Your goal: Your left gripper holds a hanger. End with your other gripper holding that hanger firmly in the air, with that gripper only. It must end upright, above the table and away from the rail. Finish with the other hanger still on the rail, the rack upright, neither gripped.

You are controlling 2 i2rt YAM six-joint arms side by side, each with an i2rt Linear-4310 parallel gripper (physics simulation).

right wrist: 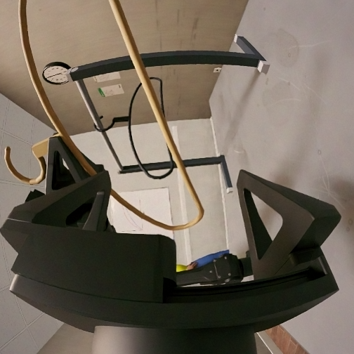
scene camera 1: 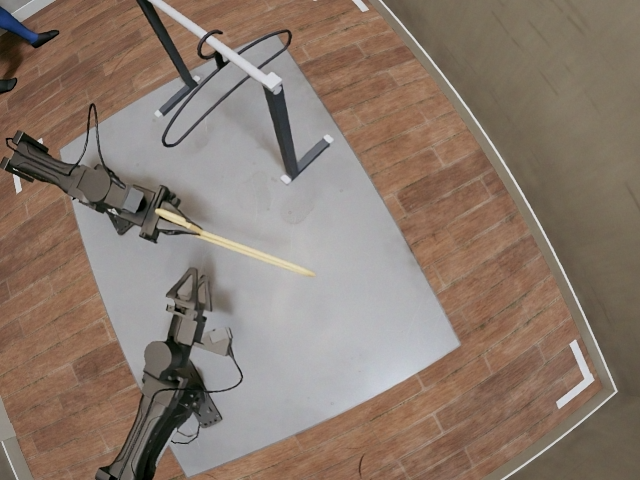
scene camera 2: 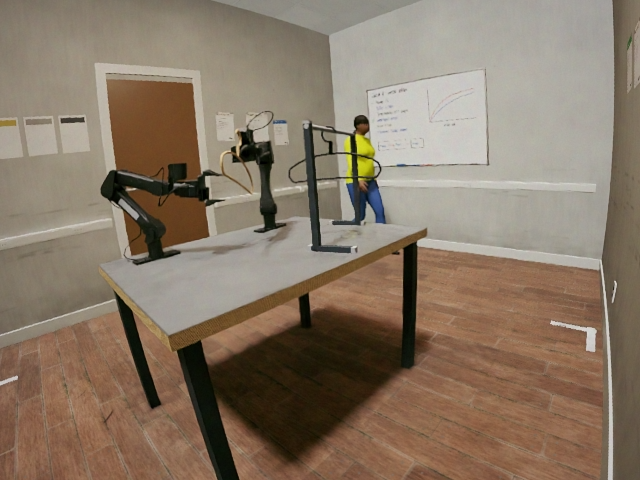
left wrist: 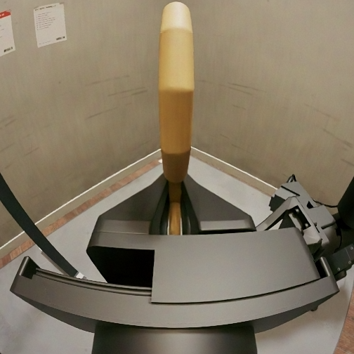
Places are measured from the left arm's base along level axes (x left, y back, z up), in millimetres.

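Pixels of known places: left gripper, fingertip midpoint: (scene camera 1: 200,231) (scene camera 2: 237,154); right gripper, fingertip midpoint: (scene camera 1: 200,272) (scene camera 2: 225,187); left arm's base at its link origin: (scene camera 2: 270,228); right arm's base at its link origin: (scene camera 1: 196,394) (scene camera 2: 156,258).
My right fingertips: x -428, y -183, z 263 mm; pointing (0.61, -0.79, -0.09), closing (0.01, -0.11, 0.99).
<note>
Ahead of a thing's pixels: the offset from my right fingertips to its top centre. "*": to the spot under its first point. Level surfaces: height alone.
The tan wooden hanger @(dx +30, dy -65, dz +222 mm) (scene camera 1: 253,252) (scene camera 2: 237,183) (left wrist: 176,75) (right wrist: 150,92) is in the air above the table, hook up and bar below, with its bar sloping a little. My left gripper (scene camera 1: 195,230) (left wrist: 174,177) is shut on it just below the hook. My right gripper (scene camera 1: 199,273) (scene camera 2: 221,187) (right wrist: 173,176) is open and empty, apart from the hanger; in the right wrist view the hanger's rounded end shows beyond and between its fingers. The black hanger @(* dx +289, dy -99, dz +44 mm) (scene camera 1: 164,139) (right wrist: 131,125) hangs by its hook on the rail (scene camera 1: 242,64). Neither gripper touches it.
The dark rack @(dx +380, dy -283, dz +216 mm) (scene camera 1: 280,129) (scene camera 2: 313,191) (right wrist: 170,59) stands upright on the grey table @(dz -263 mm) (scene camera 1: 361,310) (scene camera 2: 170,294), at the top of scene camera 1. One of its posts (left wrist: 35,235) shows at the left wrist view's left edge. A person (scene camera 2: 361,160) stands behind the table.
</note>
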